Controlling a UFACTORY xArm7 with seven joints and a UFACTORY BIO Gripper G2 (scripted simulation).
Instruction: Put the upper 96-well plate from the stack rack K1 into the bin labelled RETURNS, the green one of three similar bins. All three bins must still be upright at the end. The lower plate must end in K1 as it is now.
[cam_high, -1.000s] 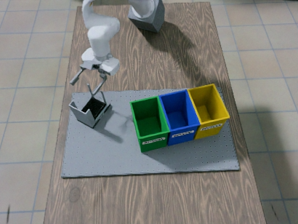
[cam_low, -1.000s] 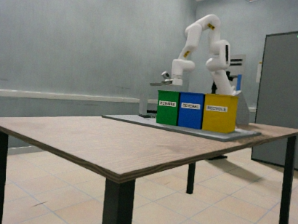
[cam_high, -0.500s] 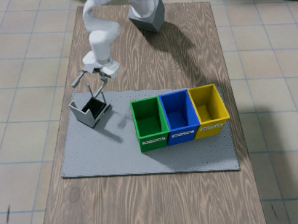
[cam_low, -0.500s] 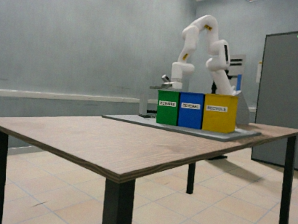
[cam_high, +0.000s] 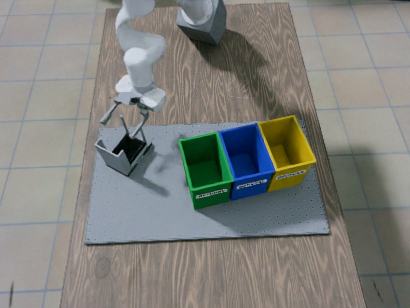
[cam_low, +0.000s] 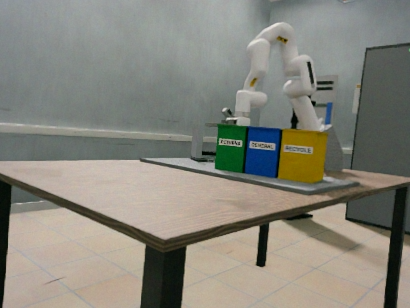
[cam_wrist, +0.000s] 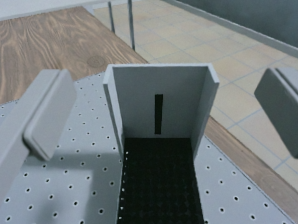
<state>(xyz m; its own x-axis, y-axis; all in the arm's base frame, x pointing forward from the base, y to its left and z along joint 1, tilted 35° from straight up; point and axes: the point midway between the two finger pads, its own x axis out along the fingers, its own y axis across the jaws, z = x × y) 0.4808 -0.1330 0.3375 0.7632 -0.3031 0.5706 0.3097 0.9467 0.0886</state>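
Now: the black 96-well plate 20 mm ahead of my hand, 10 mm to the right of it and 140 mm below it. The rest, counted from my hand: green returns bin: 90 mm ahead, 290 mm to the left, 90 mm below; then yellow bin: 530 mm to the left, 90 mm below; then blue bin: 50 mm ahead, 410 mm to the left, 90 mm below.
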